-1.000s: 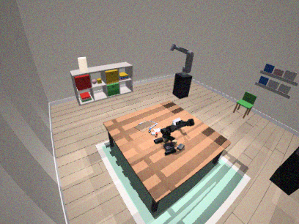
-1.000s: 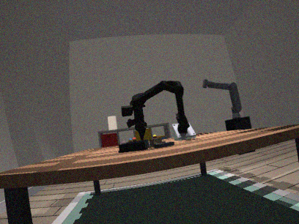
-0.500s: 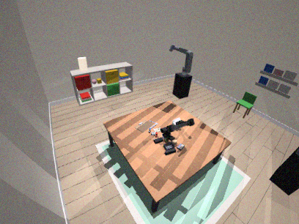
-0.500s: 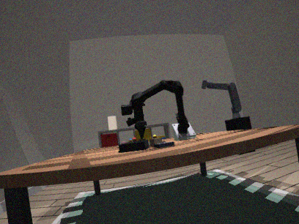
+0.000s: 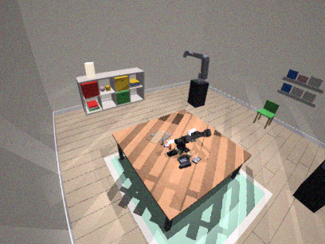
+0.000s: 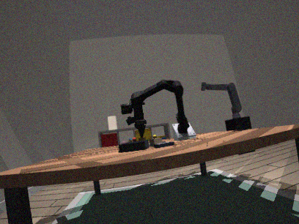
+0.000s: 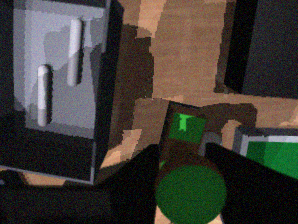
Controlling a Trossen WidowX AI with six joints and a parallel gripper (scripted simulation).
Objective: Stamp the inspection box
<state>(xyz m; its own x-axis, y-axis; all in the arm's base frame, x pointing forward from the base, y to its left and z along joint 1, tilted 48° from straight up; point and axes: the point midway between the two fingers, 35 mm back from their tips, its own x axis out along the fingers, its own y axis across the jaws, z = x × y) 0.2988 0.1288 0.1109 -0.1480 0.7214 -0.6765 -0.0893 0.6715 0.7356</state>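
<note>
Now: the green ink pad 5 cm behind my gripper tip, 8 cm to the right of it and 6 cm below it. Round my gripper tip: brown block: 8 cm behind, 5 cm to the left, 4 cm below; PASS stamp: right at my gripper tip; grey tray: 2 cm ahead, 8 cm to the left, 5 cm below.
</note>
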